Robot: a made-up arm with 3 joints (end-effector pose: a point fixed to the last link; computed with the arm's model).
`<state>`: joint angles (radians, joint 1 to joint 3).
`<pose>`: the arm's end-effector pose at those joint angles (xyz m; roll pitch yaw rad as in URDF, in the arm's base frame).
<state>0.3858 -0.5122 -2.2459</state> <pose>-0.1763 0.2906 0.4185 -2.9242 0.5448 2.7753</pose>
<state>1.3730 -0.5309 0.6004</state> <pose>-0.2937 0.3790 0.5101 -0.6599 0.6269 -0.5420</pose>
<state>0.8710 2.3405 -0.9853</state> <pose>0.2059 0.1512 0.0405 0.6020 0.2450 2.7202</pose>
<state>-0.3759 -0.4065 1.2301</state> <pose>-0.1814 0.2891 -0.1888 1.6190 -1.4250 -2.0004</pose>
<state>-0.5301 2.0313 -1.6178</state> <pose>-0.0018 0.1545 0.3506 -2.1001 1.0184 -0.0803</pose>
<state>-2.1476 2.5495 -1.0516</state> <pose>-0.2137 0.2274 0.2969 -2.6504 -0.1287 0.2830</pose>
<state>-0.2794 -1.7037 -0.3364</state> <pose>-0.1476 0.7296 0.0568 0.2963 0.3595 -1.6020</pose>
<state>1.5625 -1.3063 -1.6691</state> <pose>0.1755 0.5328 0.4304 -1.8349 -0.0174 3.0467</pose>
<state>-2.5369 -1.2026 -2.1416</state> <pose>0.1094 0.4189 -0.1528 0.7103 -0.6208 0.6684</pose>
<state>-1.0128 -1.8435 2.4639</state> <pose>-0.0480 0.3190 -0.0880 1.8891 -0.5352 2.0820</pose>
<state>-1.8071 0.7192 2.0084</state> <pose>0.1777 0.2448 0.1513 -2.2922 0.5492 -2.8081</pose>
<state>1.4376 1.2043 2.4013</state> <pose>-0.0967 0.3264 0.1305 1.4190 -0.3595 -0.8276</pose>
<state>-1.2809 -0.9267 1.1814</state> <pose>0.1543 0.3940 -0.2045 2.0760 -0.5040 -2.7876</pose>
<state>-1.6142 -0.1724 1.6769</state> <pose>0.2273 0.2318 -0.0276 2.9674 0.1479 3.1232</pose>
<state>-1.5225 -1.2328 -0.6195</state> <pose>-0.0293 0.6568 -0.1905 1.3298 -0.2440 -0.9134</pose>
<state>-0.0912 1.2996 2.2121</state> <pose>0.0142 0.3215 0.0143 -2.9999 -0.9001 -1.9543</pose>
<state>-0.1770 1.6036 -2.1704</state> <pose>-0.0285 0.2022 0.3337 -2.8372 0.9431 -1.2885</pose>
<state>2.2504 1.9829 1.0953</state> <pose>-0.2336 0.2077 0.2571 2.2408 0.4292 0.4795</pose>
